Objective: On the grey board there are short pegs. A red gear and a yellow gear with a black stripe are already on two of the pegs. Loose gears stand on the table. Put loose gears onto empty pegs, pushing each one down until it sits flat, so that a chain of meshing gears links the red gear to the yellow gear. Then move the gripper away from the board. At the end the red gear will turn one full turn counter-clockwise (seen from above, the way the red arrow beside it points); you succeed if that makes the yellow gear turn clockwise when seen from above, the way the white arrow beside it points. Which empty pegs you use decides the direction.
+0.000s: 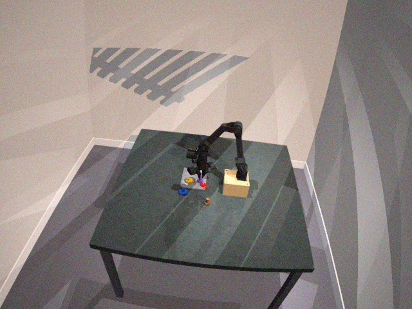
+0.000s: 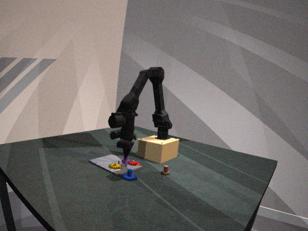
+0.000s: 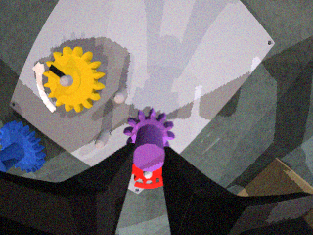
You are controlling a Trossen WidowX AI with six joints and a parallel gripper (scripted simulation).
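My gripper tip is now 3 cm to the right of the red gear, 3 cm above it and 2 cm past it. The rest, counted from my gripper tip: white arrow: 10 cm ahead, 3 cm below, 2 cm to the left; purple gear: 1 cm below; yellow gear: 8 cm ahead, 3 cm below.
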